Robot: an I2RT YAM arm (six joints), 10 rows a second.
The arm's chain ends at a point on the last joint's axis. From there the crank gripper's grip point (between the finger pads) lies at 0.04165 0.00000 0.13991 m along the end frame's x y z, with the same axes.
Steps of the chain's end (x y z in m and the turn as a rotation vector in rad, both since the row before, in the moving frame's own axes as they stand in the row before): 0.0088 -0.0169 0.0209 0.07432 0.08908 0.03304; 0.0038 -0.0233 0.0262 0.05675 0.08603 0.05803; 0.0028 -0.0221 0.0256 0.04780 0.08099 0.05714; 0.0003 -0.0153 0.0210 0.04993 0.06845 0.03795; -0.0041 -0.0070 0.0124 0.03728 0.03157 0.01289
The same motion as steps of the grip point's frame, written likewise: 0.0212 -0.0256 0.0163 0.07432 0.08908 0.03304; 0.0158 -0.0284 0.0220 0.05675 0.08603 0.05803; 0.0141 -0.0260 0.0217 0.04780 0.08099 0.05714; 0.0099 -0.0204 0.0177 0.04993 0.06845 0.03795; 0.0003 -0.0116 0.0109 0.03728 0.03157 0.01289
